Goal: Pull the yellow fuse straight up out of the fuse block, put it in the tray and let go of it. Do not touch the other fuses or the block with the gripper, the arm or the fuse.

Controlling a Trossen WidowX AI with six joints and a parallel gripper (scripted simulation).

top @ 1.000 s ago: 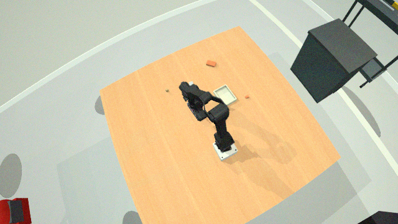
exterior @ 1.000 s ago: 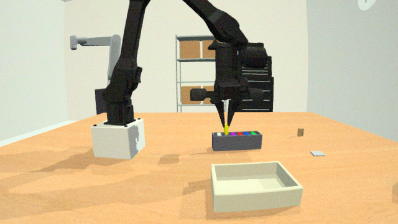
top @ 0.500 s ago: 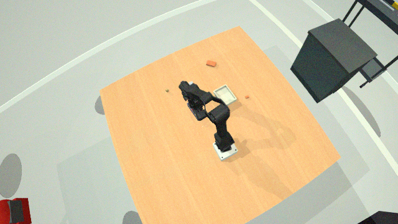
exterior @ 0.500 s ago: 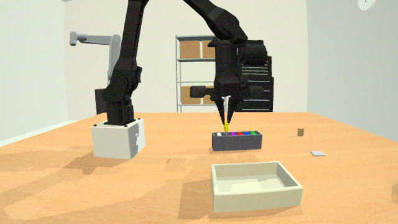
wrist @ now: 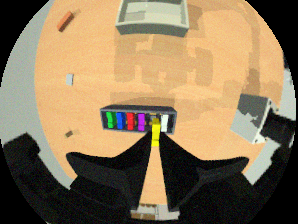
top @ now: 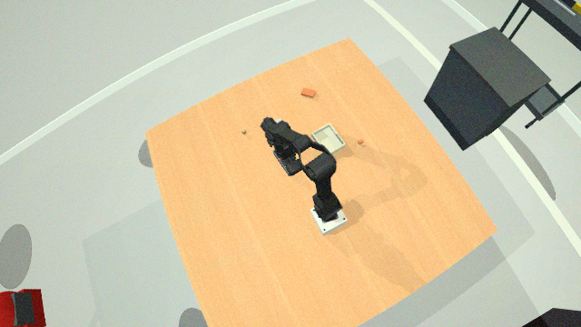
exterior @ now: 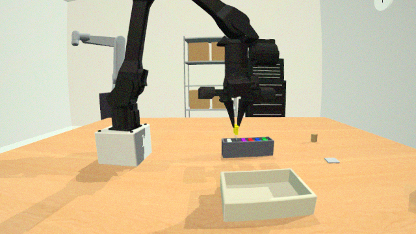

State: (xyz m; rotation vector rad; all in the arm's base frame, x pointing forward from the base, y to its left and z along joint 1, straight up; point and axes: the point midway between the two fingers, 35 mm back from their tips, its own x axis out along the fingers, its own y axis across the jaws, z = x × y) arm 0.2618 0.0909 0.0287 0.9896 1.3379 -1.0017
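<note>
Now: gripper tip 210 mm to the left of the cream tray, 70 mm short of it and 70 mm above it. Round my gripper tip: flat grey tile: 250 mm ahead, 70 mm below, 20 mm to the right; then yellow fuse: 10 mm below; then small tan cube: 240 mm ahead, 150 mm to the left, 60 mm below.
</note>
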